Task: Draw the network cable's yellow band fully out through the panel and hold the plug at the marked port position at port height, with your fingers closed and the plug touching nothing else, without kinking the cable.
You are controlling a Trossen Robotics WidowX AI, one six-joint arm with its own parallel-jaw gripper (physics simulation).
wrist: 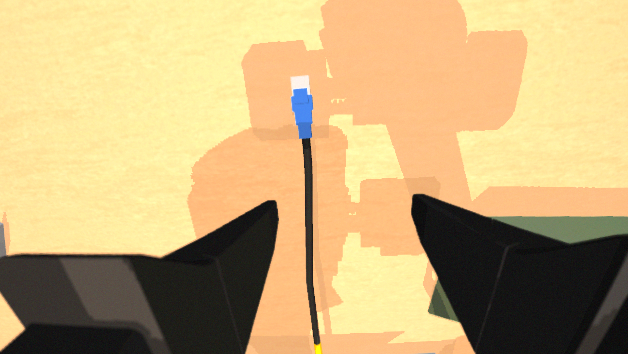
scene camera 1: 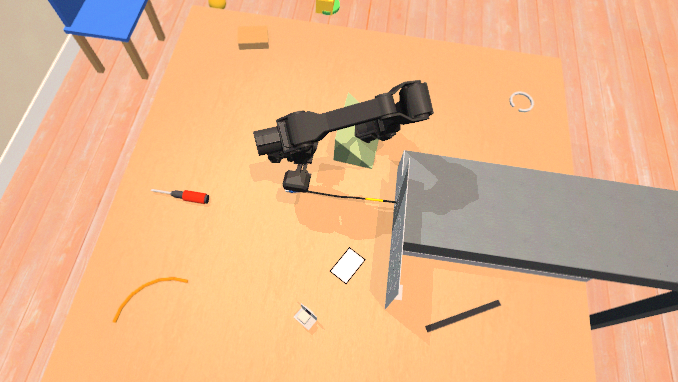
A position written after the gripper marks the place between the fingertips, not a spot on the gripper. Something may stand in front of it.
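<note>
The gripper (scene camera 1: 304,172) is visible, and it appears in the wrist view (wrist: 344,206) too, while a blue plug (wrist: 302,102) is also part of the scene.
</note>
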